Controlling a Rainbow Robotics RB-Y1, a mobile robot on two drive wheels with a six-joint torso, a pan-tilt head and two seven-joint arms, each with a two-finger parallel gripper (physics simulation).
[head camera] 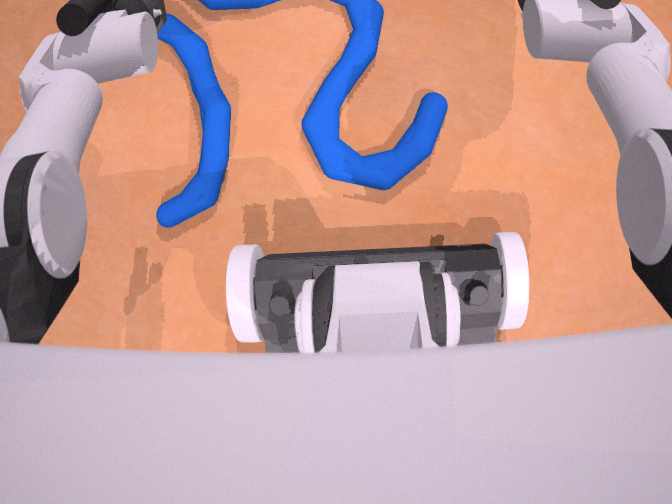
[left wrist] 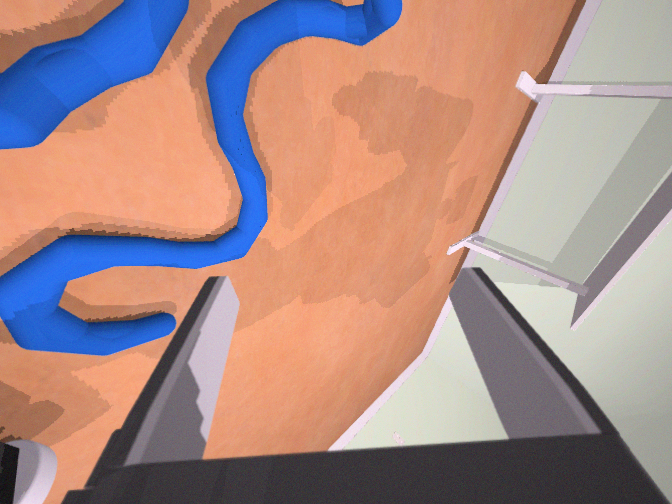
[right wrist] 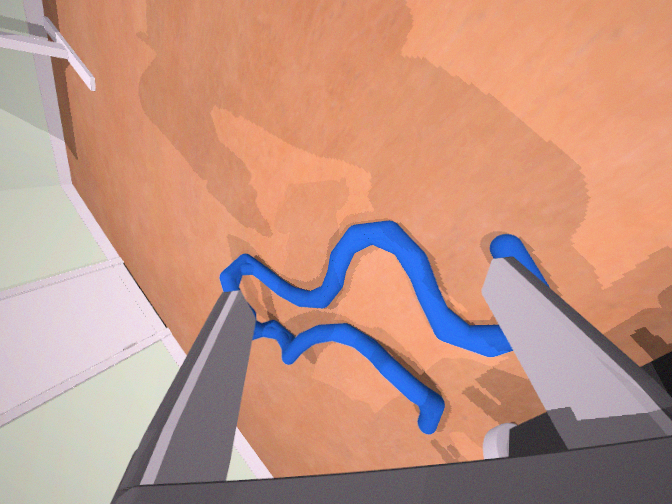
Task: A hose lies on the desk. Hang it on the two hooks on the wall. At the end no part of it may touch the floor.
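Note:
The blue hose [head camera: 212, 124] lies in loose curves on the orange surface that my wheeled base [head camera: 374, 295] stands on, just ahead of the base. One end [head camera: 173, 211] points to the lower left, the other end [head camera: 433, 103] lies to the right. The hose also shows in the left wrist view [left wrist: 238, 157] and the right wrist view [right wrist: 379, 238]. My left gripper [left wrist: 347, 276] is open and empty above the surface, right of the hose. My right gripper [right wrist: 364, 279] is open and empty, high above the hose. Two thin white hooks [left wrist: 523, 84] [left wrist: 461, 246] stick out from the pale green wall.
The orange surface ends at a white strip [left wrist: 504, 179] where it meets the green wall [left wrist: 569, 157]. One hook also shows in the right wrist view [right wrist: 75, 65] at the top left. My arms [head camera: 48, 162] [head camera: 635, 108] frame both sides of the head view.

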